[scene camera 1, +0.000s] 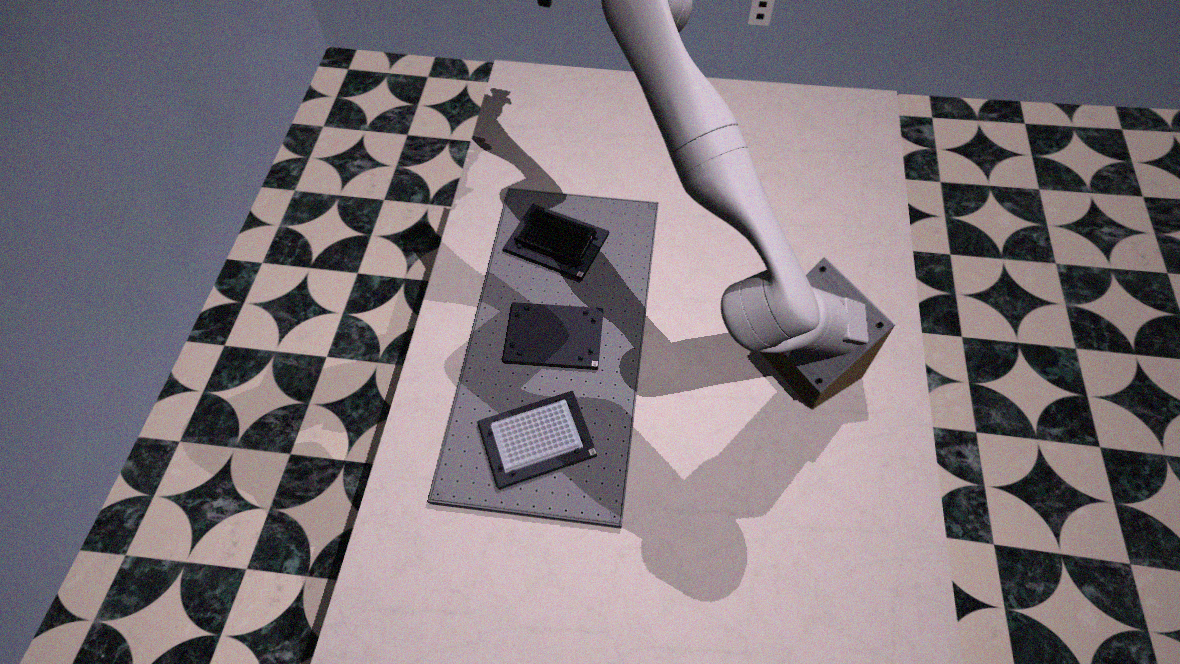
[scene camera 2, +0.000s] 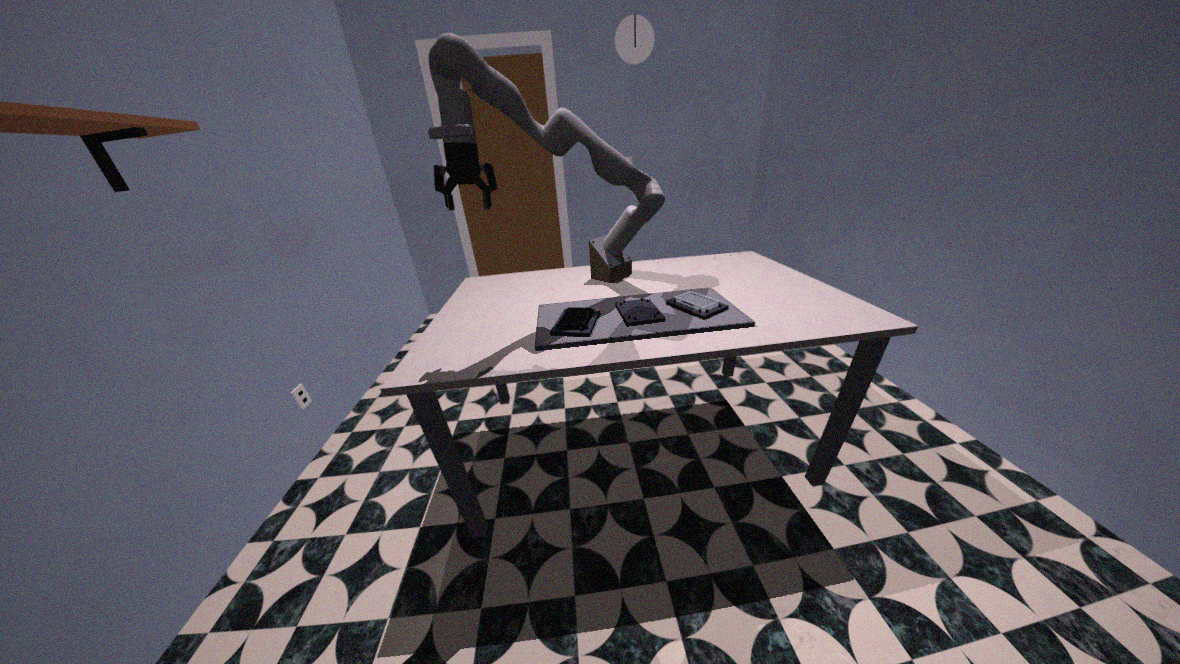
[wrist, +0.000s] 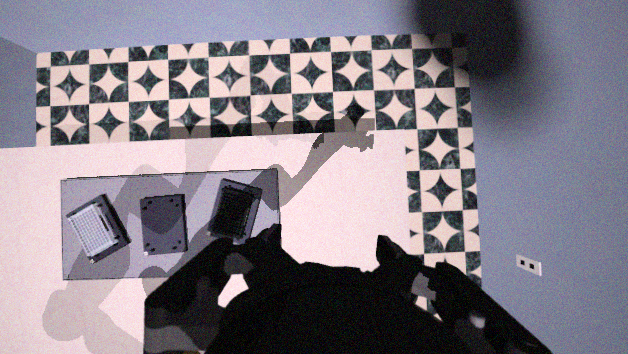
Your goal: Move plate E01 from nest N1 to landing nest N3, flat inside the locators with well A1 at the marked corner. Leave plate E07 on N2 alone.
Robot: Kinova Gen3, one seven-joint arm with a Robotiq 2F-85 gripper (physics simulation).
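A white plate with many wells (scene camera 1: 536, 433) (scene camera 2: 697, 303) (wrist: 92, 229) sits on a dark nest (scene camera 1: 492, 450) at one end of the board. A black plate (scene camera 1: 556, 234) (scene camera 2: 575, 319) (wrist: 233, 211) sits on the angled nest (scene camera 1: 544, 262) at the other end. The middle nest (scene camera 1: 552, 334) (scene camera 2: 640, 310) (wrist: 164, 225) holds no plate. Each nest has a small white corner mark in the first scene view. Plate and nest labels and well A1 cannot be read. My gripper (scene camera 2: 468, 204) (wrist: 328, 239) is open and empty, pointing down, high above the table and off the black plate's end.
The three nests stand on a grey perforated board (scene camera 1: 528, 512) (scene camera 2: 734, 317) (wrist: 75, 187) on the pale table (scene camera 1: 783, 578) (scene camera 2: 792, 293). My arm's base block (scene camera 1: 854, 326) (scene camera 2: 608, 269) stands behind the board. A wall shelf (scene camera 2: 90, 119) is at the left in the second scene view.
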